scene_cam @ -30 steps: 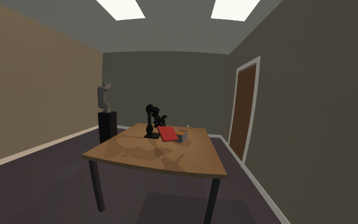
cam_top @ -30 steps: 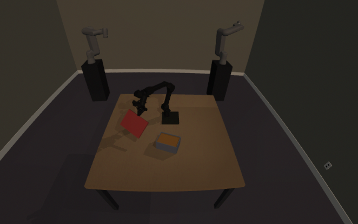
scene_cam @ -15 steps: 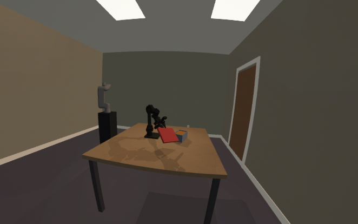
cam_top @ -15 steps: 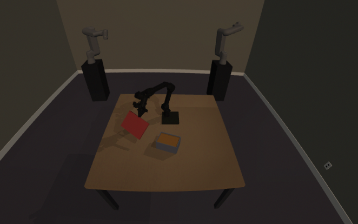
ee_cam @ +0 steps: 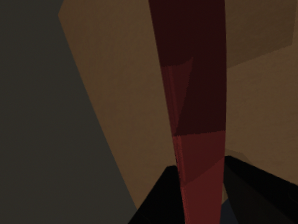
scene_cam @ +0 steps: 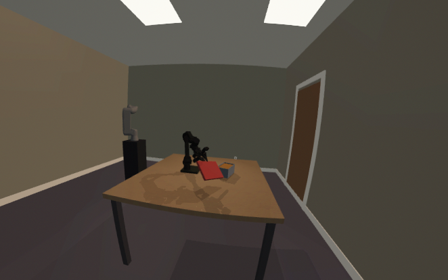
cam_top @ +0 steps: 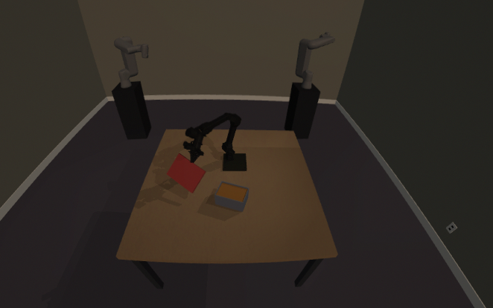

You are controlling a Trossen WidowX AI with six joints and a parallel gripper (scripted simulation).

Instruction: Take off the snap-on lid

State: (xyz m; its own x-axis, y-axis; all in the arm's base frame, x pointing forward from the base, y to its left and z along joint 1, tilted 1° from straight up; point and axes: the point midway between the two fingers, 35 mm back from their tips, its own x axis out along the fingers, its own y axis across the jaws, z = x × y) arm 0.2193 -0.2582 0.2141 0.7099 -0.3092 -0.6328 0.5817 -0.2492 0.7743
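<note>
The snap-on lid is 4 cm ahead of my gripper tip, 5 cm to the right of it and 5 cm below it. Round my gripper tip: grey storage box (18 cm ahead, 26 cm to the left, 16 cm below).
</note>
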